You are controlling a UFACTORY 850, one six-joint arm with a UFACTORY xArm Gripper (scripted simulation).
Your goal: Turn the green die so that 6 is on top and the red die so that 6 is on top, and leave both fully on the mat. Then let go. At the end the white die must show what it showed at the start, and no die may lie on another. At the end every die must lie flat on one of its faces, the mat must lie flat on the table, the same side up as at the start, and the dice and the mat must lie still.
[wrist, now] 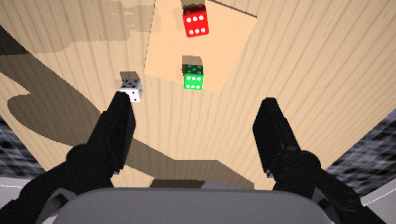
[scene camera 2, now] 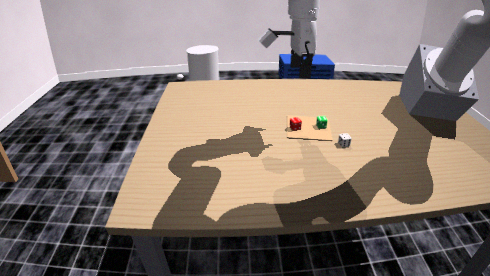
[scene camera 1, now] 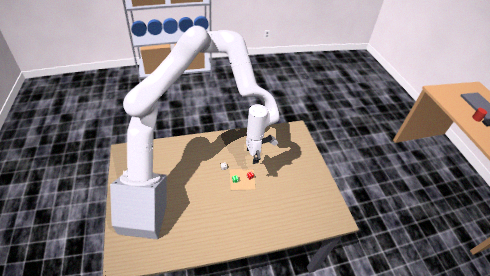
Labels:
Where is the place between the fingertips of my gripper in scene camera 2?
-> At 299, 72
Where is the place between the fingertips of my gripper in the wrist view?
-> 195, 110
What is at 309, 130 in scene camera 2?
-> A tan mat.

